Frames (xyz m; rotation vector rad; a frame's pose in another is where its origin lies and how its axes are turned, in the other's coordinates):
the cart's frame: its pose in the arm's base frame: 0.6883 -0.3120 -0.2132 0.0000 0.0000 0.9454
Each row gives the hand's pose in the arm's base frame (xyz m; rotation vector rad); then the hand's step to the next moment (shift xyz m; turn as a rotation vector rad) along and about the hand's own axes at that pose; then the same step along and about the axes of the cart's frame.
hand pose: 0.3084 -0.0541 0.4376 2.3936 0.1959 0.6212
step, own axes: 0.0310 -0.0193 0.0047 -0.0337 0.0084 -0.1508
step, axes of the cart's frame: 0.0348 -0.0116 -0.0034 -0.0050 0.1225 0.0945
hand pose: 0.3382 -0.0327 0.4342 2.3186 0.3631 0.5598
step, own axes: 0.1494 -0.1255 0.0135 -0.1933 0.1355 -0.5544
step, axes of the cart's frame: 0.1873 -0.0174 -0.0536 -0.1303 0.4309 0.4005
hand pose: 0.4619 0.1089 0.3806 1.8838 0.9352 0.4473
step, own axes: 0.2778 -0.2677 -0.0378 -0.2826 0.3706 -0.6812
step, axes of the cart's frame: 0.2702 0.1431 -0.2383 -0.1974 0.4335 0.6741
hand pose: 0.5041 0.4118 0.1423 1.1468 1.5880 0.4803
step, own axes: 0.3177 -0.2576 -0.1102 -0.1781 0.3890 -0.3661
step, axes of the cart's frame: 0.0303 0.2678 -0.3268 -0.0072 0.2056 0.5242
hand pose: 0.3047 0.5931 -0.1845 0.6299 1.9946 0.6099
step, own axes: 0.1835 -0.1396 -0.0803 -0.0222 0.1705 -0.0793
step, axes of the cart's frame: -0.1029 0.1444 -0.1679 0.0643 0.0812 0.1585
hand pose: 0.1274 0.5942 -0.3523 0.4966 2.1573 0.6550
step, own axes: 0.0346 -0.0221 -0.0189 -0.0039 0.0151 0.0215
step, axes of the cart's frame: -0.0256 0.0288 -0.0235 0.0253 -0.0080 -0.0002
